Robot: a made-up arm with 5 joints. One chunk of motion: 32 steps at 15 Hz.
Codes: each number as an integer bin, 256 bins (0 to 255) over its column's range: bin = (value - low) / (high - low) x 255, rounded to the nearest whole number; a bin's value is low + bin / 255 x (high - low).
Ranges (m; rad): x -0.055..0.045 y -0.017..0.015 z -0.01..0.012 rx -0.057..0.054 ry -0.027..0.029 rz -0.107..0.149
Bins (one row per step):
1: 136 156 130 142 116 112
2: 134 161 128 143 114 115
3: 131 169 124 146 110 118
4: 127 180 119 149 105 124
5: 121 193 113 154 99 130
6: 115 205 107 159 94 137
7: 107 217 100 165 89 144
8: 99 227 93 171 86 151
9: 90 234 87 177 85 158
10: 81 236 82 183 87 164
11: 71 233 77 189 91 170
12: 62 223 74 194 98 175
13: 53 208 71 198 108 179
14: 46 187 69 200 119 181
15: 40 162 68 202 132 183
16: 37 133 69 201 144 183
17: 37 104 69 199 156 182
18: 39 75 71 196 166 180
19: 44 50 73 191 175 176
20: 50 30 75 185 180 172
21: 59 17 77 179 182 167
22: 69 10 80 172 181 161
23: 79 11 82 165 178 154
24: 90 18 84 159 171 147
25: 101 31 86 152 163 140
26: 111 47 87 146 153 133
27: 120 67 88 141 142 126
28: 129 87 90 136 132 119
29: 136 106 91 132 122 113
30: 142 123 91 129 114 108
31: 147 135 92 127 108 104
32: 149 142 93 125 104 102
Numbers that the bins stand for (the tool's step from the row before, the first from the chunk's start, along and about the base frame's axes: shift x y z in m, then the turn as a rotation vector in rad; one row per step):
1: -0.00167 0.00258 0.00122 0.00481 -0.00153 0.00544
2: -0.00245 0.00320 0.00104 0.00525 -0.00196 0.00845
3: -0.00363 0.00421 0.00070 0.00655 -0.00284 0.01146
4: -0.00520 0.00559 0.00027 0.00786 -0.00394 0.01749
5: -0.00755 0.00722 -0.00025 0.01004 -0.00526 0.02351
6: -0.00990 0.00873 -0.00077 0.01221 -0.00636 0.03054
7: -0.01304 0.01023 -0.00137 0.01482 -0.00745 0.03756
8: -0.01618 0.01149 -0.00198 0.01744 -0.00811 0.04459
9: -0.01971 0.01236 -0.00249 0.02005 -0.00833 0.05162
10: -0.02324 0.01262 -0.00293 0.02266 -0.00789 0.05764
11: -0.02716 0.01224 -0.00336 0.02527 -0.00702 0.06367
12: -0.03069 0.01098 -0.00362 0.02745 -0.00548 0.06869
13: -0.03422 0.00910 -0.00387 0.02919 -0.00328 0.07270
14: -0.03696 0.00647 -0.00405 0.03006 -0.00087 0.07471
15: -0.03931 0.00333 -0.00413 0.03093 0.00199 0.07672
16: -0.04049 -0.00031 -0.00405 0.03049 0.00462 0.07672
17: -0.04049 -0.00395 -0.00405 0.02962 0.00726 0.07571
18: -0.03971 -0.00759 -0.00387 0.02832 0.00945 0.07371
19: -0.03775 -0.01073 -0.00370 0.02614 0.01143 0.06969
20: -0.03539 -0.01324 -0.00353 0.02353 0.01253 0.06567
21: -0.03186 -0.01487 -0.00336 0.02092 0.01297 0.06065
22: -0.02794 -0.01575 -0.00310 0.01787 0.01275 0.05463
23: -0.02402 -0.01562 -0.00293 0.01482 0.01209 0.04760
24: -0.01971 -0.01474 -0.00275 0.01221 0.01055 0.04058
25: -0.01539 -0.01311 -0.00258 0.00916 0.00880 0.03355
26: -0.01147 -0.01110 -0.00249 0.00655 0.00660 0.02652
27: -0.00794 -0.00859 -0.00241 0.00438 0.00418 0.01949
28: -0.00441 -0.00608 -0.00224 0.00220 0.00199 0.01247
29: -0.00167 -0.00370 -0.00215 0.00046 -0.00021 0.00644
30: 0.00069 -0.00156 -0.00215 -0.00085 -0.00196 0.00142
31: 0.00265 -0.00006 -0.00206 -0.00172 -0.00328 -0.00259
32: 0.00343 0.00082 -0.00198 -0.00259 -0.00416 -0.00460

